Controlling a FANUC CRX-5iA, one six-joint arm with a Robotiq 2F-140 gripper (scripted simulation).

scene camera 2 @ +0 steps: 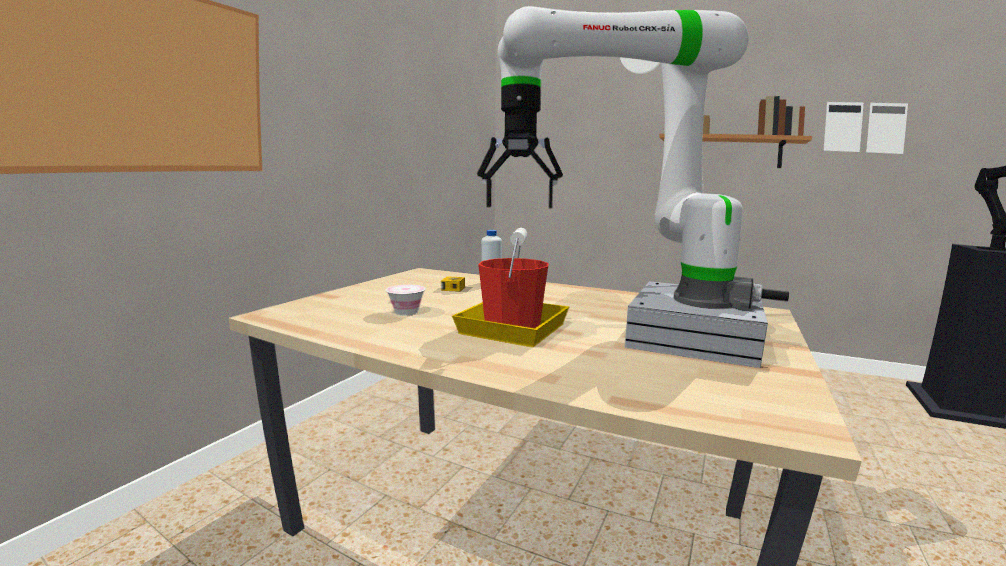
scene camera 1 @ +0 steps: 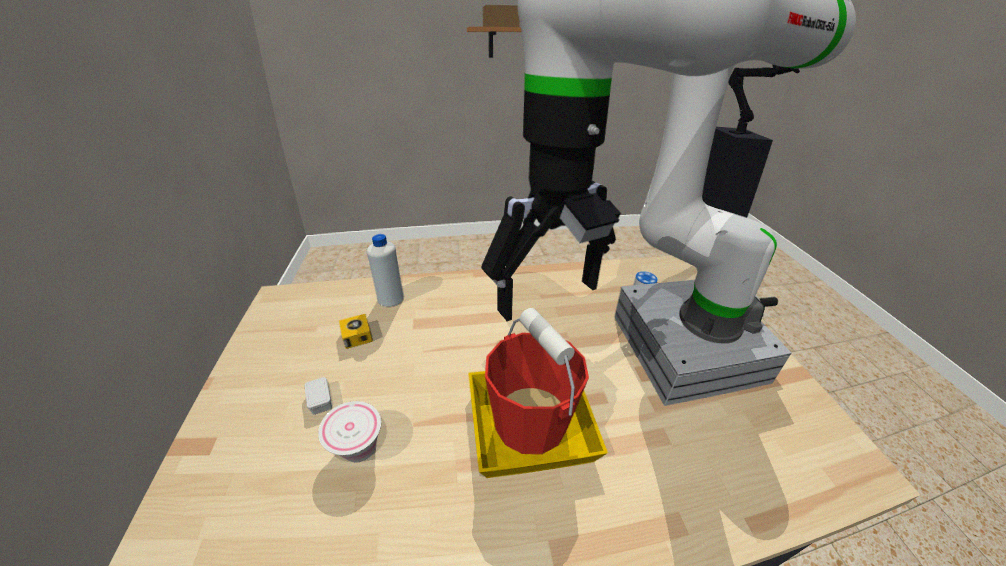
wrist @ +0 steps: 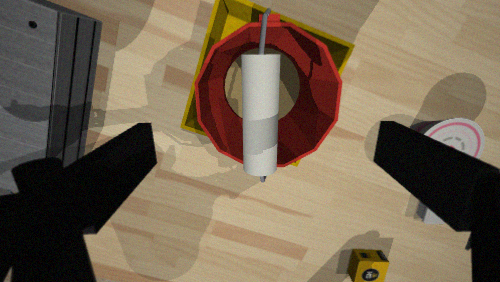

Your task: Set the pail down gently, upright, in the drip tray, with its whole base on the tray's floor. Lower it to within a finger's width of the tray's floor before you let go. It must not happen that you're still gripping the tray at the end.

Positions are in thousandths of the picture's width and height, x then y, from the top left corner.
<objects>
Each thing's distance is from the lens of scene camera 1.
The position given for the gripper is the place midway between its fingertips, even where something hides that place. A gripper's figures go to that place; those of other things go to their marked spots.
gripper (scene camera 1: 546,529): 55 cm
red pail (scene camera 1: 515,651): 74 cm
yellow drip tray (scene camera 1: 580,771): 76 cm
grey block (scene camera 1: 317,708): 84 cm
white bottle (scene camera 1: 380,453): 97 cm
The marked spots on the grey block and the white bottle are 37 cm apart.
</objects>
